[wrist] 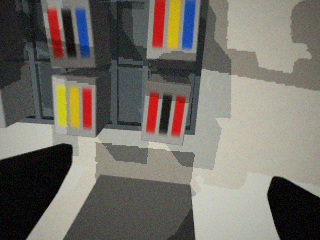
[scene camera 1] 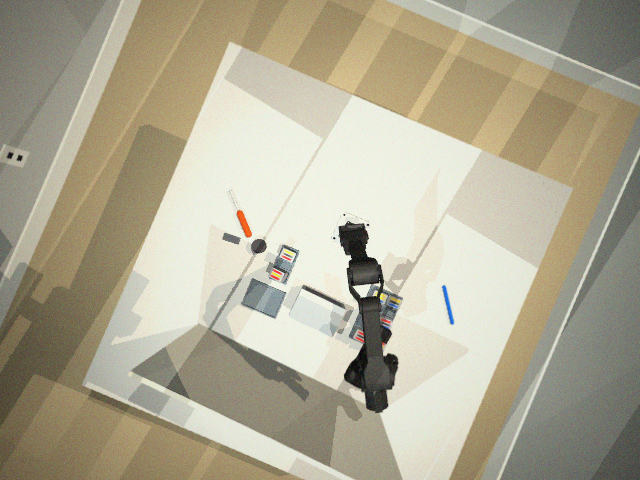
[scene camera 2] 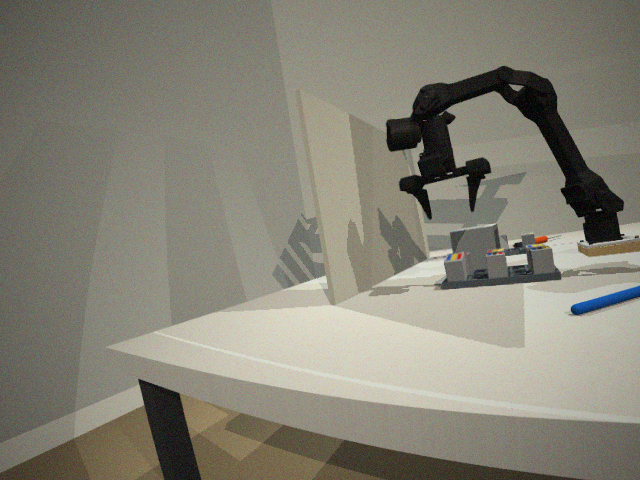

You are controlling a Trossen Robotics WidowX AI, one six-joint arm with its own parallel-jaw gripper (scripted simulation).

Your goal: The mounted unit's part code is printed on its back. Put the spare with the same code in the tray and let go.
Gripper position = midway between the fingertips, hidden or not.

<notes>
My gripper point(scene camera 2: 450, 215) is open, holding nothing. Further things: a grey block point(wrist: 167, 98), a tray point(scene camera 1: 260, 297), a pale panel point(scene camera 1: 207, 370) and a grey mounted unit point(scene camera 1: 312, 308).
My gripper also shows in the wrist view point(wrist: 170, 169) and in scene camera 1 point(scene camera 1: 364, 346). The pale panel also shows in scene camera 2 point(scene camera 2: 370, 231). The grey mounted unit is seen too in scene camera 2 point(scene camera 2: 478, 240).
</notes>
